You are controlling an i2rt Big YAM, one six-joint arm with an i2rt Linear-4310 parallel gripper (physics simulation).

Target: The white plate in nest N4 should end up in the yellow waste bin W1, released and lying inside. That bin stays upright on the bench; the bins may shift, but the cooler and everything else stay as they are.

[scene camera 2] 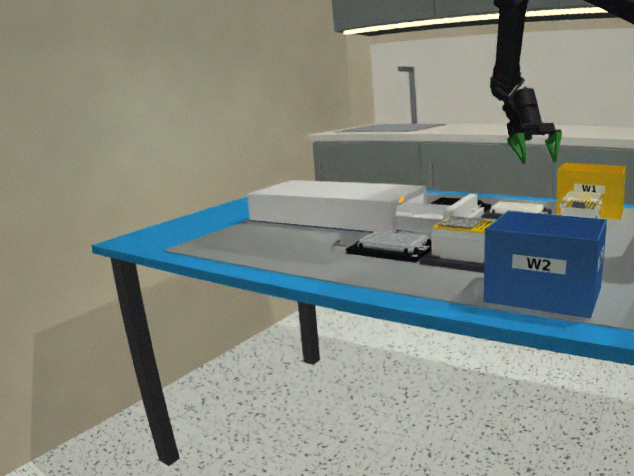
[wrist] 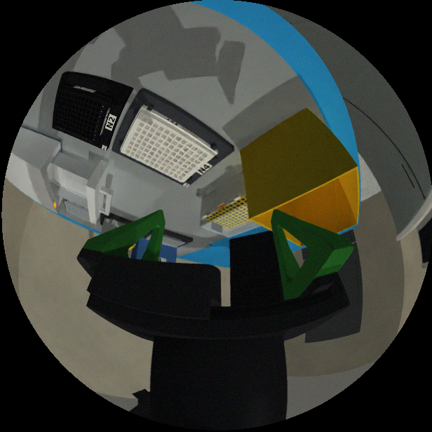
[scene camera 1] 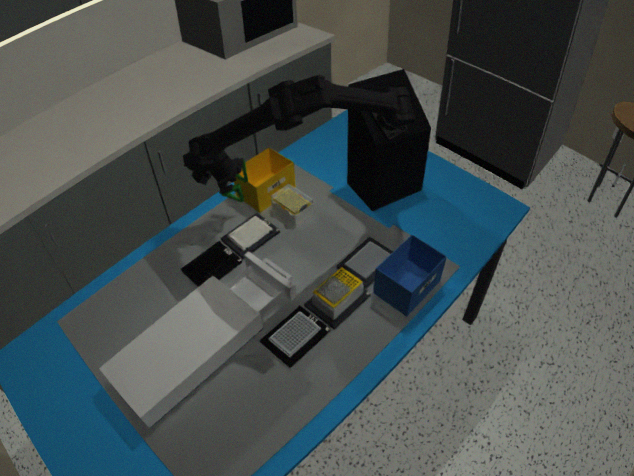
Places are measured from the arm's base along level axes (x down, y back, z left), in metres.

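Pixels of known places: gripper, fingertip midpoint: [scene camera 2: 540, 162] [scene camera 1: 244, 191]; arm's base, link origin: [scene camera 1: 386, 119].
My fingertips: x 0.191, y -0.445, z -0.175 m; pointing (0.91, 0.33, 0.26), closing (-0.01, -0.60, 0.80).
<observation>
For each thing: its top centre in the pictures, then the offset to it from my fingertips. "*": a spot on its surface instead.
- white plate, top centre: [scene camera 2: 517, 205] [scene camera 1: 249, 231] dx +0.108, dy -0.036, dz +0.068 m
- yellow bin W1, top centre: [scene camera 2: 592, 167] [scene camera 1: 262, 166] dx +0.015, dy +0.121, dz -0.087 m
- clear box with a yellow rack, surface spot: [scene camera 2: 581, 204] * dx +0.073, dy +0.158, dz +0.118 m
- dark nest N2, surface spot: [scene camera 1: 210, 262] * dx +0.110, dy -0.206, dz +0.107 m
- Blue bin W2, top centre: [scene camera 2: 548, 224] [scene camera 1: 412, 262] dx +0.015, dy +0.240, dz +0.538 m
The white plate [scene camera 1: 251, 232] [scene camera 2: 517, 207] [wrist: 167, 147] lies flat in the dark nest N4 [wrist: 172, 106]. The yellow bin W1 [scene camera 1: 254, 197] [scene camera 2: 567, 179] [wrist: 295, 165] stands upright beside that nest, close to the far long edge of the bench. The inner floor of the bin is hidden in all three views. My gripper [scene camera 1: 238, 182] [scene camera 2: 539, 161] [wrist: 217, 215] is open, with nothing between its green fingers. It hangs in the air above the bench, near W1 and higher than the plate. In the wrist view the plate is beyond the left finger and W1 is beyond the right finger.
A clear box with a yellow rack [scene camera 1: 291, 200] [scene camera 2: 581, 204] [wrist: 230, 215] stands close to W1. The dark nest N2 [scene camera 1: 210, 262] [wrist: 80, 112] adjoins N4. A white instrument [scene camera 1: 179, 348] [scene camera 2: 327, 204] has an open drawer. Blue bin W2 [scene camera 1: 394, 286] [scene camera 2: 542, 286] stands across the bench.
</observation>
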